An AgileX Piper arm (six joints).
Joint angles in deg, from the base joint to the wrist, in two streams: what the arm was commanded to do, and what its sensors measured. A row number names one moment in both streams.
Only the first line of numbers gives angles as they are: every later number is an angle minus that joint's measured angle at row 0.
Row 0, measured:
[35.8, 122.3, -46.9, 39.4, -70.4, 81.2]
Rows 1 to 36, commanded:
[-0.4, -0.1, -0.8, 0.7, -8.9, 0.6]
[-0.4, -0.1, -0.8, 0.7, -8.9, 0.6]
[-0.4, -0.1, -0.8, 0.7, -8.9, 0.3]
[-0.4, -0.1, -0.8, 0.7, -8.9, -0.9]
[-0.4, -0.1, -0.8, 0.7, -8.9, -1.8]
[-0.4, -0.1, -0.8, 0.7, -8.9, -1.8]
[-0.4, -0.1, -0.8, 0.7, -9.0, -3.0]
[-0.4, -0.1, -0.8, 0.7, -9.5, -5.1]
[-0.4, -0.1, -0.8, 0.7, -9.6, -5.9]
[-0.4, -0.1, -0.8, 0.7, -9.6, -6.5]
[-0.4, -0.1, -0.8, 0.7, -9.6, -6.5]
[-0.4, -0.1, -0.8, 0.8, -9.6, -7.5]
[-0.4, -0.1, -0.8, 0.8, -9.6, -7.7]
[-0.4, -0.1, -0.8, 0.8, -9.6, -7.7]
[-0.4, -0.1, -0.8, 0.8, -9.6, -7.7]
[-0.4, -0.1, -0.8, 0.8, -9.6, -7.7]
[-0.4, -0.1, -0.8, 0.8, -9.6, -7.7]
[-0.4, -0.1, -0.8, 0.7, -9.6, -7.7]
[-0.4, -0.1, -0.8, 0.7, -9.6, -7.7]
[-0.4, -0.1, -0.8, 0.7, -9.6, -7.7]
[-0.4, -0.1, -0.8, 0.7, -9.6, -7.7]
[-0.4, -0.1, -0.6, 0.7, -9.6, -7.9]
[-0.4, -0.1, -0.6, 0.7, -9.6, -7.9]
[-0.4, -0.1, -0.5, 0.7, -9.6, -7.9]
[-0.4, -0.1, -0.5, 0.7, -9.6, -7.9]
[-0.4, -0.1, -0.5, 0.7, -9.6, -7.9]
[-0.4, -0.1, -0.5, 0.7, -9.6, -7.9]
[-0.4, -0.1, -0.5, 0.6, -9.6, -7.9]
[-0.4, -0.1, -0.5, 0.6, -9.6, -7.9]
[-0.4, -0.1, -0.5, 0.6, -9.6, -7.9]
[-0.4, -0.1, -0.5, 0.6, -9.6, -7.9]
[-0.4, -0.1, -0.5, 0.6, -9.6, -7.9]
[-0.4, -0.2, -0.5, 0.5, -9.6, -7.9]
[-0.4, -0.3, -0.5, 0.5, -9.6, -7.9]
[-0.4, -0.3, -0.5, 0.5, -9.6, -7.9]
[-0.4, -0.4, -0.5, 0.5, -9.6, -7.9]
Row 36, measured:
[0.1, 0.1, 0.3, 1.2, 3.0, -6.7]
